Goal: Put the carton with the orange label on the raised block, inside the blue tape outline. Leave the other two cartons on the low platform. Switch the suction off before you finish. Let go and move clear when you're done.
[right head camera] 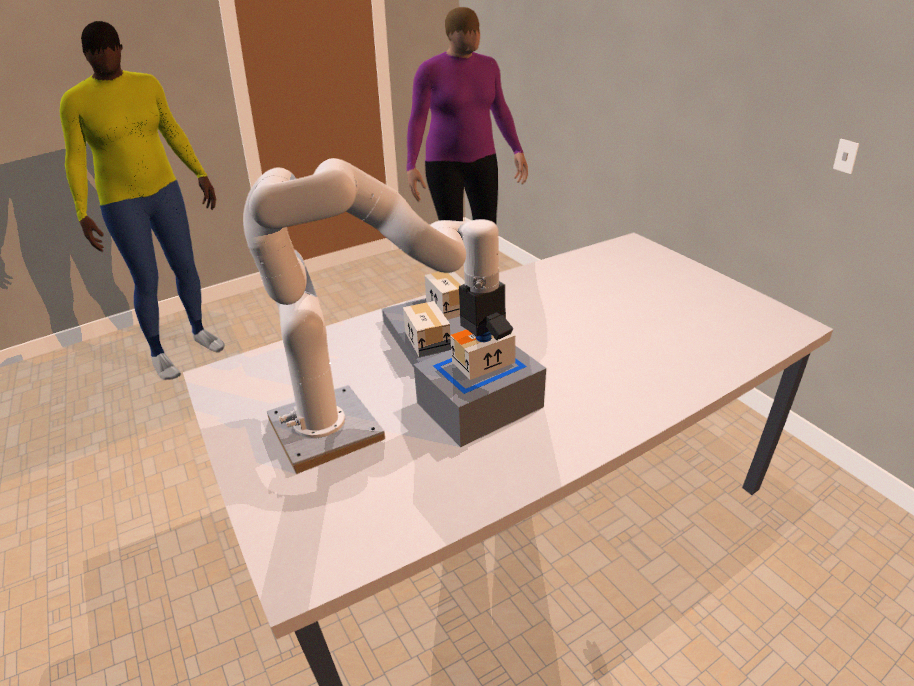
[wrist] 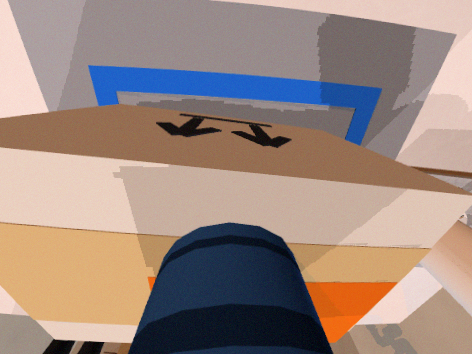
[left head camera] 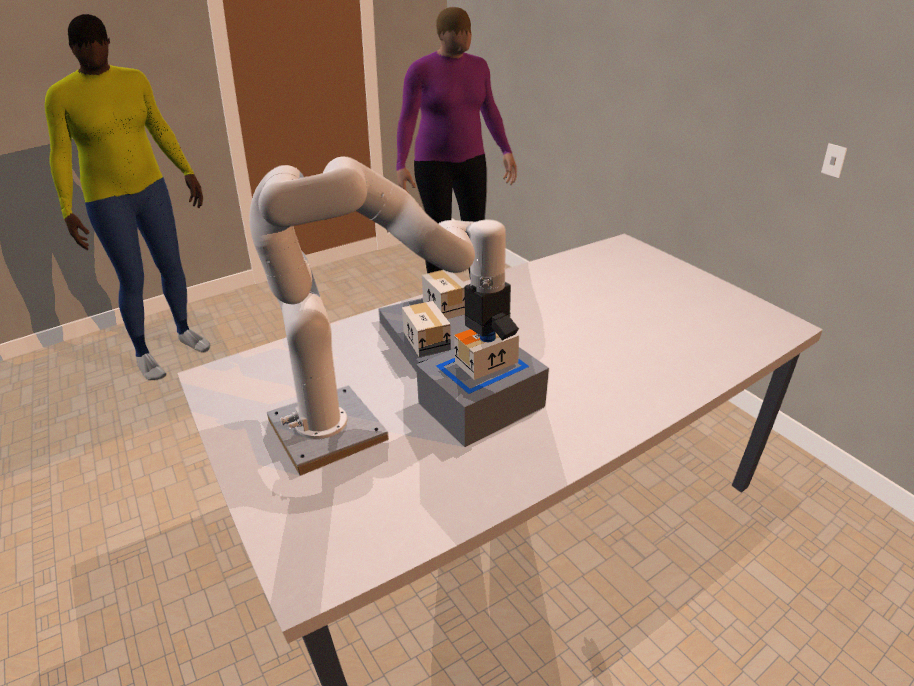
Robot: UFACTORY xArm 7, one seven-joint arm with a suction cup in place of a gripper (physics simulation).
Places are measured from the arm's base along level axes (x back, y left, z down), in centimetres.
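Pixels of known places: hand, tool point: (right head camera: 483, 342) (wrist: 229, 238) (left head camera: 487, 342); arm's base, link origin: (right head camera: 319, 421) (left head camera: 321, 422).
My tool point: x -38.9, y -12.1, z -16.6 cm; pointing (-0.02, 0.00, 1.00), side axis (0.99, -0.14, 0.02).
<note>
For each thing: its top centre in the pictures, then the offset to it from my tool point. "pt": a spot on its surface instead. Level surfaces: height alone.
- carton with the orange label, top centre: (wrist: 208, 297) (right head camera: 483, 334) (left head camera: 486, 334) dx -0.5, dy +1.1, dz -1.4 cm
- blue tape outline, surface spot: (wrist: 225, 82) (right head camera: 498, 377) (left head camera: 502, 377) pt dx -1.0, dy -5.0, dz +7.2 cm
- raised block, top centre: (wrist: 235, 176) (right head camera: 479, 366) (left head camera: 482, 366) dx +0.5, dy +1.1, dz +7.2 cm
- low platform, surface spot: (left head camera: 391, 313) (right head camera: 394, 313) pt dx +4.1, dy +46.9, dz +14.4 cm
- table, surface height: dz +19.2 cm
The carton with the orange label (left head camera: 502, 358) (right head camera: 496, 357) (wrist: 75, 270) is upright under my suction cup (left head camera: 487, 336) (right head camera: 484, 336) (wrist: 230, 240), which is pressed to its top and holds it. The carton is within the blue tape outline (left head camera: 502, 377) (right head camera: 496, 377) (wrist: 225, 82), at or just above the top of the raised block (left head camera: 506, 407) (right head camera: 503, 407) (wrist: 200, 40); its bottom contact is hidden. The other two cartons, the nearer one (left head camera: 426, 321) (right head camera: 425, 319) and the farther one (left head camera: 440, 284) (right head camera: 440, 286), stand on the low platform (left head camera: 391, 313) (right head camera: 394, 313).
The low platform adjoins the block's back side. The arm's base plate (left head camera: 354, 435) (right head camera: 352, 435) is left of the block on the table (left head camera: 634, 317) (right head camera: 642, 317). Two people, one in yellow (left head camera: 110, 132) (right head camera: 125, 136) and one in purple (left head camera: 446, 107) (right head camera: 457, 107), stand behind the table.
</note>
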